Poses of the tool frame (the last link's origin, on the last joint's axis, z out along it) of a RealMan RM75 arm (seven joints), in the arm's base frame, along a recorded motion.
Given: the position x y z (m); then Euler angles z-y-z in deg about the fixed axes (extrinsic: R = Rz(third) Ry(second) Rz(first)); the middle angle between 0 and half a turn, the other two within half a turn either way.
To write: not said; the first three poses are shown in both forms.
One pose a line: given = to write
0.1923, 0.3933, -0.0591, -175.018, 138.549, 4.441 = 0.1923, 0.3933, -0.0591, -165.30, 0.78, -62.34
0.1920, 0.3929, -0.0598, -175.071, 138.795, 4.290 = 0.1920, 0.3929, -0.0598, -165.52, 0.92, -62.02
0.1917, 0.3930, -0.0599, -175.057, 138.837, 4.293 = 0.1917, 0.3930, -0.0599, -165.54, 0.94, -61.96
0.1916, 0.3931, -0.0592, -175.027, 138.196, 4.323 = 0.1916, 0.3931, -0.0592, -165.13, 0.94, -62.86
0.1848, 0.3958, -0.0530, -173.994, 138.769, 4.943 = 0.1848, 0.3958, -0.0530, -164.96, 1.53, -61.77
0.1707, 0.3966, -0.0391, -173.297, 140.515, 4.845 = 0.1707, 0.3966, -0.0391, -165.83, 2.69, -59.22
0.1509, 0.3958, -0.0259, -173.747, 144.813, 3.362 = 0.1509, 0.3958, -0.0259, -168.81, 4.26, -53.36
